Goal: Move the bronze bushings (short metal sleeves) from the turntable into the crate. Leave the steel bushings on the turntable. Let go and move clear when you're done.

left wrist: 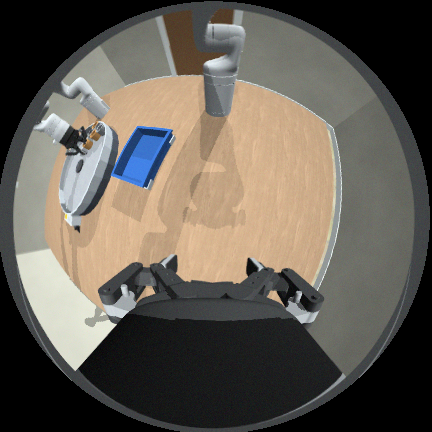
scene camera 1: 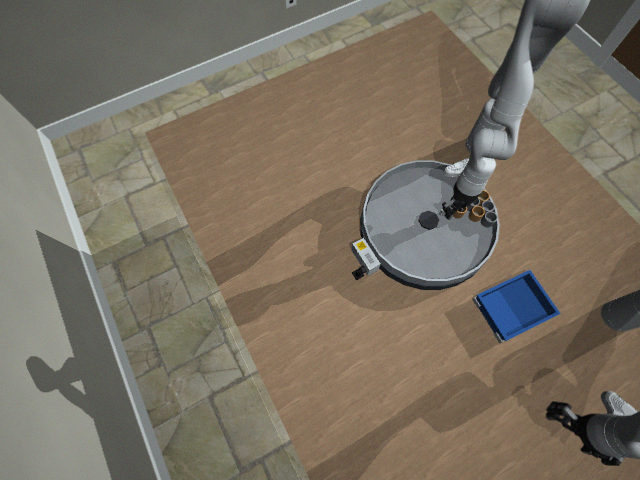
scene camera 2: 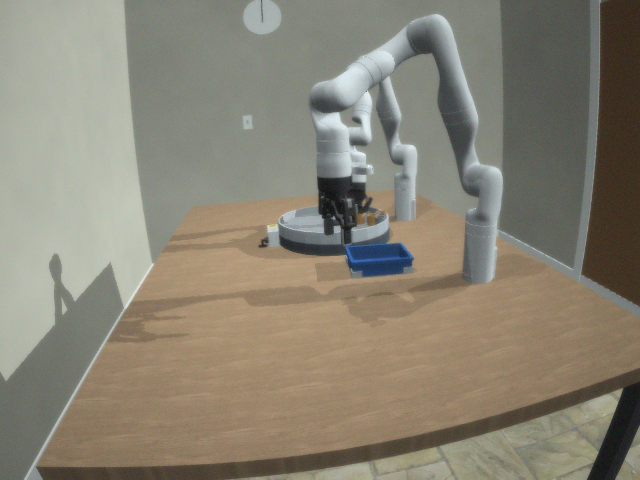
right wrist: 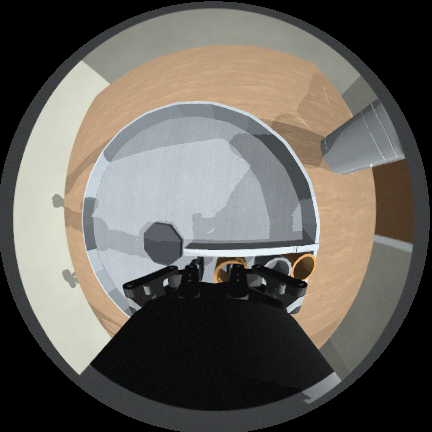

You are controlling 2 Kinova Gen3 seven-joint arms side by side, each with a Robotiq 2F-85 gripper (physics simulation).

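Seen in the pictures: left gripper, fingertip midpoint: [left wrist: 211, 264] [scene camera 1: 566, 431] [scene camera 2: 337, 239]; right gripper, fingertip midpoint: [left wrist: 87, 149] [scene camera 1: 452, 215] [right wrist: 214, 261]; left arm's base, origin of the base link: [left wrist: 217, 109] [scene camera 1: 617, 316] [scene camera 2: 477, 277]; right arm's base, origin of the base link: [left wrist: 103, 112] [scene camera 2: 405, 218] [right wrist: 333, 154].
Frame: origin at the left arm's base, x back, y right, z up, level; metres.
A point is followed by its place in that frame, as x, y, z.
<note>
The round grey turntable [scene camera 1: 413, 253] @[-0.314, 0.547, 0.053] [scene camera 2: 310, 238] @[-0.348, 0.445, 0.059] [right wrist: 150, 175] @[-0.189, 0.691, 0.053] holds upright bushings at its right side in scene camera 1: bronze ones [scene camera 1: 477, 212] @[-0.063, 0.501, 0.059] [scene camera 2: 371, 219] @[-0.089, 0.483, 0.079] [left wrist: 95, 134] @[-0.085, 0.481, 0.080] [right wrist: 296, 260] and steel ones [scene camera 1: 490, 217] [right wrist: 279, 259]. My right gripper [scene camera 1: 448, 209] @[-0.128, 0.550, 0.056] [right wrist: 214, 261] @[-0.128, 0.550, 0.056] is partly open, low over the turntable; one finger overlaps the nearest bronze bushing [right wrist: 217, 272] @[-0.124, 0.543, 0.074] in the right wrist view, the other stands beside it. Whether that finger is inside the sleeve is hidden. The blue crate [scene camera 1: 519, 304] @[-0.185, 0.221, 0.005] [scene camera 2: 379, 266] @[-0.241, 0.168, 0.030] [left wrist: 142, 155] @[-0.202, 0.239, 0.005] is empty. My left gripper [scene camera 2: 338, 232] @[-0.449, 0.000, 0.193] [left wrist: 211, 264] @[-0.449, 0.000, 0.193] is open and empty above the table.
A thin divider wall [right wrist: 250, 249] @[-0.081, 0.564, 0.081] on the turntable runs beside the bushings, and a dark hub [scene camera 1: 428, 220] @[-0.199, 0.589, 0.061] [right wrist: 163, 243] @[-0.189, 0.590, 0.061] stands at the centre. A white box with a yellow label [scene camera 1: 366, 256] @[-0.429, 0.639, 0.058] [scene camera 2: 272, 235] @[-0.438, 0.598, 0.044] sits against the turntable's outer rim. The crate stands close to the turntable.
</note>
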